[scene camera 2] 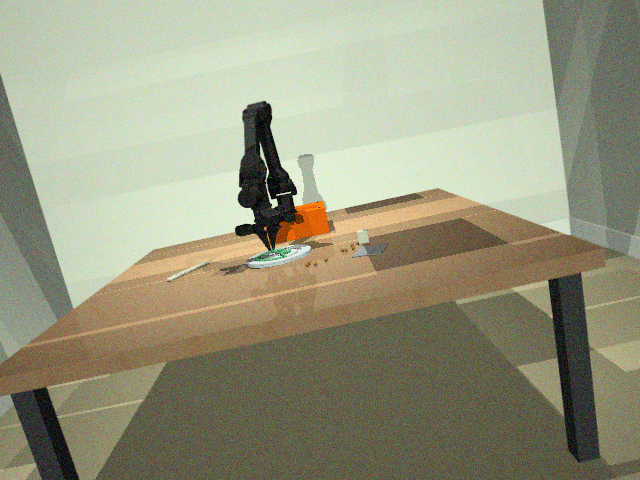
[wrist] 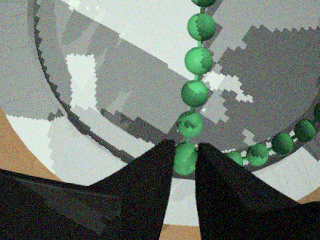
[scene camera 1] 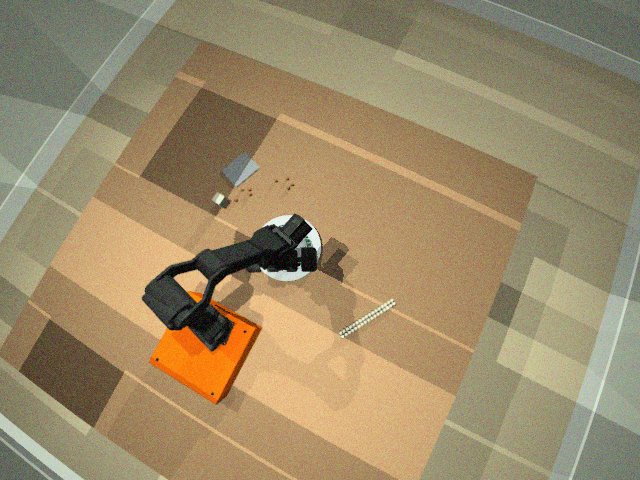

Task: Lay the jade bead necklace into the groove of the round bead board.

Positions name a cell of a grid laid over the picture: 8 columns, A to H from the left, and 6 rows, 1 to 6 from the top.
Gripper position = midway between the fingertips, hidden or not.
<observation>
In view: the gripper (scene camera 2: D4) and a grey flat square (scene camera 1: C3).
The gripper also shows in the wrist view (wrist: E4) and in scene camera 1 (scene camera 1: D4). The wrist view misses the grey flat square: it is out of frame.
</observation>
